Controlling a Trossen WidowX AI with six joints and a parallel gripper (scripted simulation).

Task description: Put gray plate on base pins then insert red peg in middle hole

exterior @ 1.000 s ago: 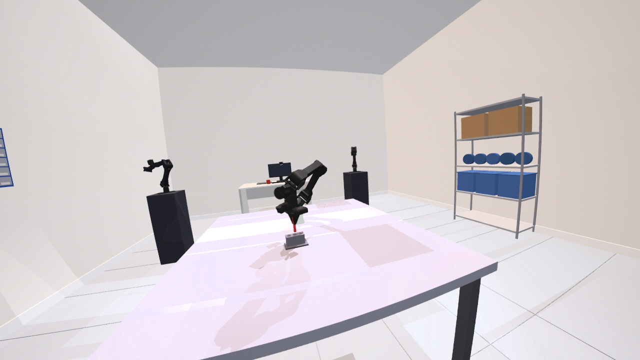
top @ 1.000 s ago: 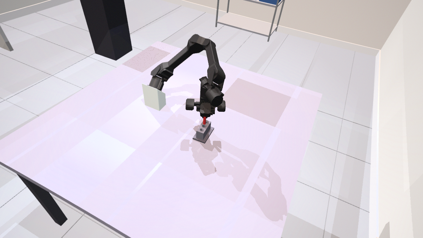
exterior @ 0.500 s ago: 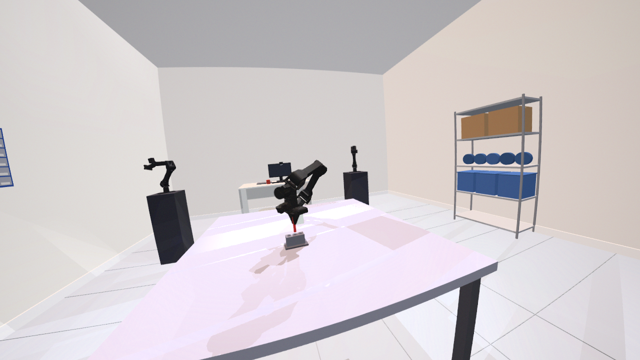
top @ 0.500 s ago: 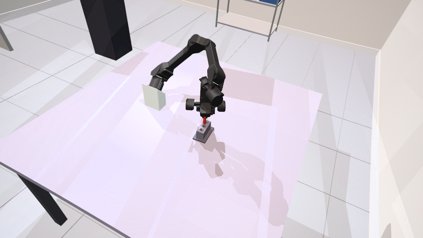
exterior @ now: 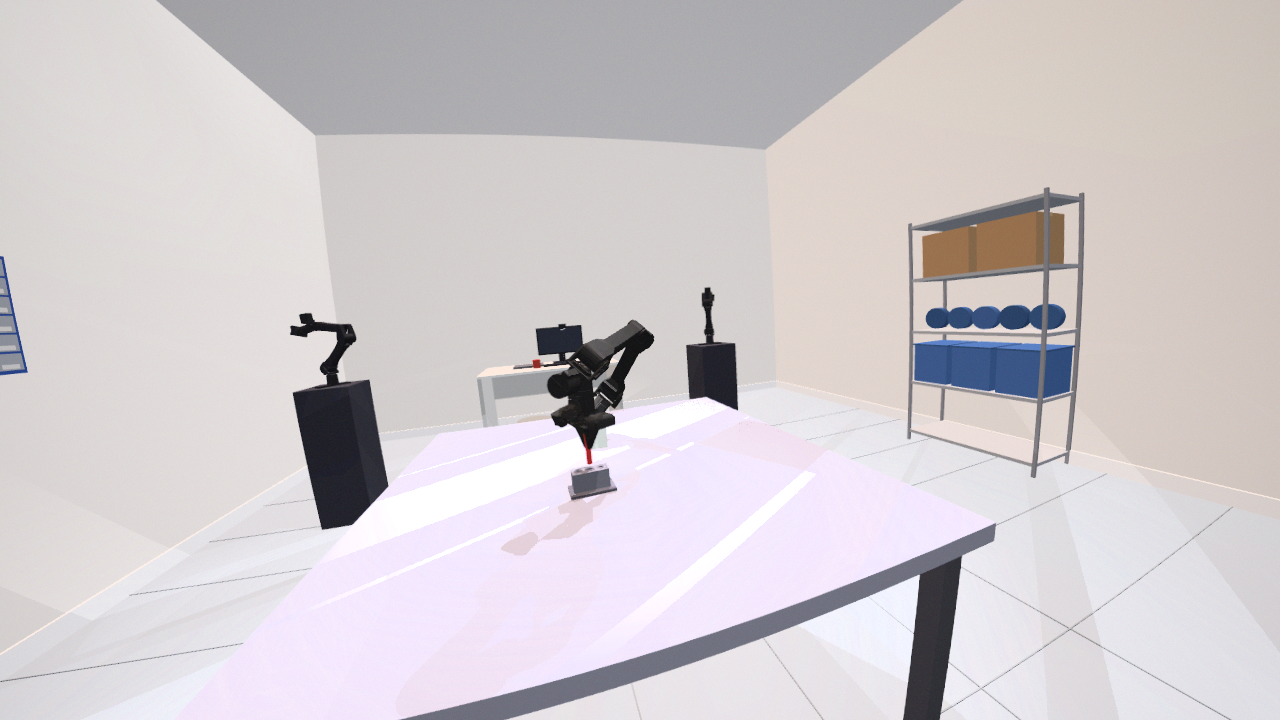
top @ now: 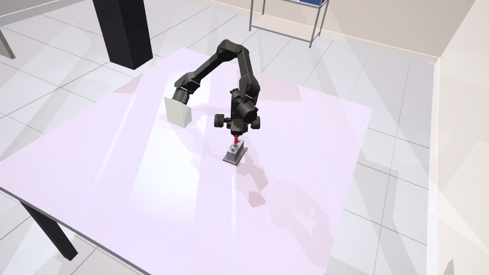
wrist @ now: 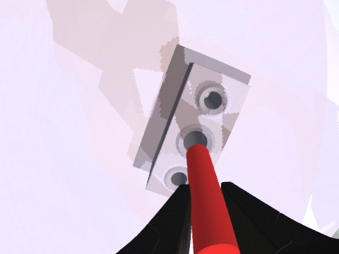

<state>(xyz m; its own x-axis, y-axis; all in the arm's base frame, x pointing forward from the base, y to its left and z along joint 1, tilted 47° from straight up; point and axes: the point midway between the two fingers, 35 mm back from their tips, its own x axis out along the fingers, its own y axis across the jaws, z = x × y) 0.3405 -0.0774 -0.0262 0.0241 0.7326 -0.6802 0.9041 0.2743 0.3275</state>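
The red peg lies right at my gripper tip. Round my gripper tip: gray plate 70 mm below; then gray base 110 mm below.
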